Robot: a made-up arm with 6 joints. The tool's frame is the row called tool.
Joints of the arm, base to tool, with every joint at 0 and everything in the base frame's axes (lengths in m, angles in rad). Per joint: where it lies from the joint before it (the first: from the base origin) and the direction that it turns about. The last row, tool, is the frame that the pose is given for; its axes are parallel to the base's.
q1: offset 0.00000 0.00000 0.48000 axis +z
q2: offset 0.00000 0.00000 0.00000 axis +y
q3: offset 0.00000 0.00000 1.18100 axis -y
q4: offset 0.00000 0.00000 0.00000 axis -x
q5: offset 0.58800 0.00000 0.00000 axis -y
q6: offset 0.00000 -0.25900 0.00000 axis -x
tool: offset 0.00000 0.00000 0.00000
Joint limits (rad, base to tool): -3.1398..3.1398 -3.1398..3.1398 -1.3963..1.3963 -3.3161..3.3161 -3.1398..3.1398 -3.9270..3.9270
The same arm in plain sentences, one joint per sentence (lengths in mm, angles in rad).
The arm has six revolute joints in a row. What follows holds with every joint at zero, and every direction is one of the base frame's. The first joint sits 480.0 mm along +z from the base frame's origin and rotates about +z, from -3.1398 to 3.1398 rad. The second joint sits at the same point as the first joint and rotates about +y, from -3.1398 to 3.1398 rad. The third joint sits 1181.0 mm along +z from the second joint and rotates about -y, from -1.3963 to 1.3963 rad. The fourth joint sits at the same point as the third joint and rotates about -x, from -3.3161 to 3.3161 rad. The fifth joint sits 588.0 mm along +x from the fourth joint and rotates about -y, from -3.1398 to 3.1398 rad. The sixth joint sits 259.0 mm along -y from the fifth joint and rotates about -x, from -3.9270 to 3.9270 rad. The tool frame, which is the frame that the pose is given for, sits at the same point as the sixth joint; its axes are parallel to the base frame's.
